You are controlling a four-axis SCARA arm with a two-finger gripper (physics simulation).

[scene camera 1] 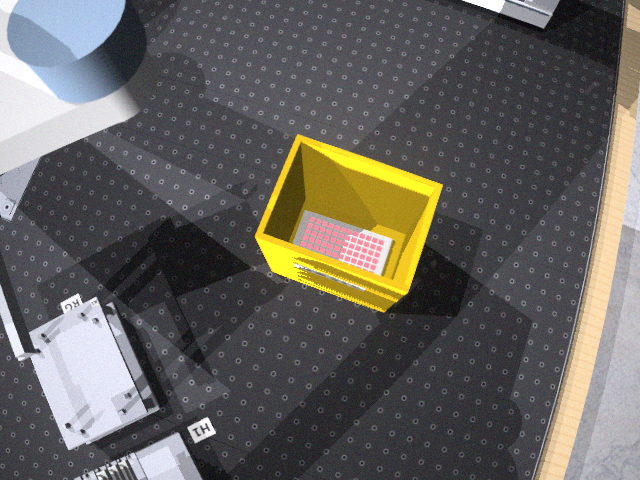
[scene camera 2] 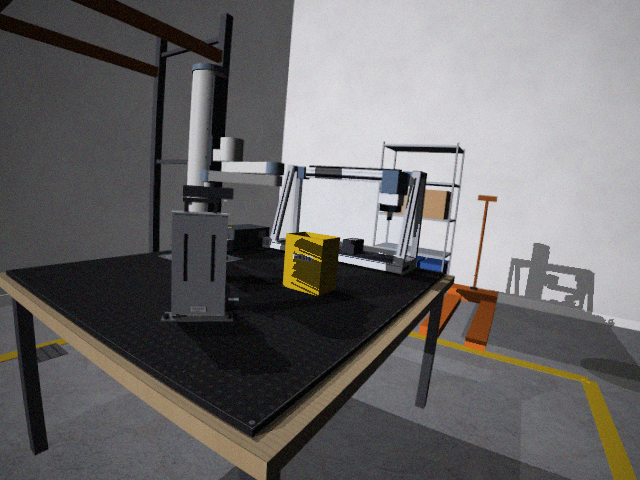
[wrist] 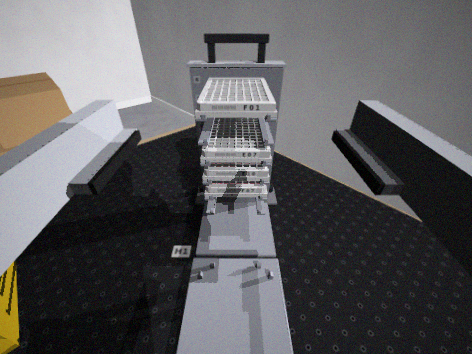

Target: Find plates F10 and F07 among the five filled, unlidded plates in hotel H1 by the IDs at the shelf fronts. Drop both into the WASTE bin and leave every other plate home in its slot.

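Frame: origin at the arm's base, x right, y ahead, z up, level; metres.
Seen in the pictures: gripper, fingertip midpoint: (wrist: 236, 119).
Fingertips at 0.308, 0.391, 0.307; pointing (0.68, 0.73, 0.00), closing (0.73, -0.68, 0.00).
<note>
Pixels of each thing's top centre, then the offset from my fingertips to it, as dx, dy, dz. "pt": a spot on its surface instead.
- yellow WASTE bin, top centre: (scene camera 1: 350, 209) (scene camera 2: 313, 235) -0.282, +0.255, -0.094
- plate with pink wells, top centre: (scene camera 1: 339, 252) -0.277, +0.251, -0.274
- Top plate F01, top centre: (wrist: 236, 87) +0.120, +0.130, -0.028
- plate, top centre: (wrist: 236, 129) +0.120, +0.130, -0.084
- black top handle, surface spot: (wrist: 236, 38) pt +0.170, +0.184, +0.021
The yellow WASTE bin (scene camera 1: 279, 266) (scene camera 2: 310, 266) (wrist: 7, 310) stands on the table. A plate with pink wells (scene camera 1: 356, 242) lies flat on its floor; its ID does not show. Hotel H1 (scene camera 1: 168, 459) (wrist: 279, 90) stands ahead in the wrist view. Top plate F01 (wrist: 251, 107) sits above an open gap. Below it, a plate (wrist: 249, 155) has a blurred label that looks like F07. Two lower plates (wrist: 230, 174) (wrist: 230, 190) have labels too small and shadowed to read surely. My gripper (wrist: 236, 119) is open and empty, its fingers wide either side of the hotel, well short of it.
The RG stand (scene camera 1: 93, 372) (wrist: 235, 315), with small pegs, lies in front of H1. The arm column (scene camera 2: 199, 129) and its grey pedestal (scene camera 2: 199, 268) stand left of the bin. A gantry machine (scene camera 2: 413, 222) stands behind the bin. H1 has a black top handle (wrist: 236, 38).
</note>
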